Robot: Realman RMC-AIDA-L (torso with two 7-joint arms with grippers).
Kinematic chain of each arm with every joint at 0, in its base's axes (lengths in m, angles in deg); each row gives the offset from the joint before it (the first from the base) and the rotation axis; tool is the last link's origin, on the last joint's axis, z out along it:
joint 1: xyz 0 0 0.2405 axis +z
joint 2: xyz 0 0 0 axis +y
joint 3: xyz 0 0 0.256 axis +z
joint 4: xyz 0 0 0 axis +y
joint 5: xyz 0 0 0.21 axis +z
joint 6: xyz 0 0 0 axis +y
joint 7: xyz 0 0 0.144 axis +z
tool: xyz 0 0 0
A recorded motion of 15 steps. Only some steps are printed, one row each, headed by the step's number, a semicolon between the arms.
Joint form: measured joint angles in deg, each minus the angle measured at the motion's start. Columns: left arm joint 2, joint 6, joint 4, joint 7, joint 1, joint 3, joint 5; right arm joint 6, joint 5, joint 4, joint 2, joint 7, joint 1, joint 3.
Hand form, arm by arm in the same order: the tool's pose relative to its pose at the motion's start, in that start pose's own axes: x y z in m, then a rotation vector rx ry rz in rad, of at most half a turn. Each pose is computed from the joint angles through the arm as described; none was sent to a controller.
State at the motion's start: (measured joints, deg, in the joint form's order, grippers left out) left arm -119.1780 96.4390 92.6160 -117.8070 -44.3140 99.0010 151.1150; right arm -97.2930 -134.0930 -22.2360 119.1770 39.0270 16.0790 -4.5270
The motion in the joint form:
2: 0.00 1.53 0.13 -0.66 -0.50 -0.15 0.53; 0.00 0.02 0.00 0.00 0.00 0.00 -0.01
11: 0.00 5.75 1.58 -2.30 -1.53 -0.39 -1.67; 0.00 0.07 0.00 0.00 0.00 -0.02 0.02
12: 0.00 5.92 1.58 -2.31 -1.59 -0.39 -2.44; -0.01 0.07 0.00 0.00 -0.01 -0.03 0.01
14: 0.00 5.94 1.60 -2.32 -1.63 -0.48 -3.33; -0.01 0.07 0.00 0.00 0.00 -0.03 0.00
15: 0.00 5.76 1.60 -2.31 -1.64 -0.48 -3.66; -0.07 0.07 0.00 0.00 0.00 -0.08 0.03
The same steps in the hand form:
2: -0.0010 0.0006 -0.0019 -0.0115 -0.0187 -0.0067; 0.0000 0.0000 0.0000 0.0001 -0.0002 -0.0001
11: 0.0054 0.0074 -0.0098 -0.0621 -0.0108 -0.0057; 0.0000 -0.0001 -0.0001 0.0015 -0.0008 0.0001
12: 0.0071 0.0085 -0.0100 -0.0707 -0.0008 -0.0025; 0.0000 0.0000 -0.0002 0.0013 -0.0008 0.0001
14: 0.0090 0.0093 -0.0104 -0.0773 0.0130 -0.0004; 0.0000 0.0000 -0.0001 0.0011 -0.0007 0.0002
15: 0.0099 0.0093 -0.0104 -0.0773 0.0194 0.0009; 0.0001 0.0002 -0.0004 0.0015 -0.0014 0.0009

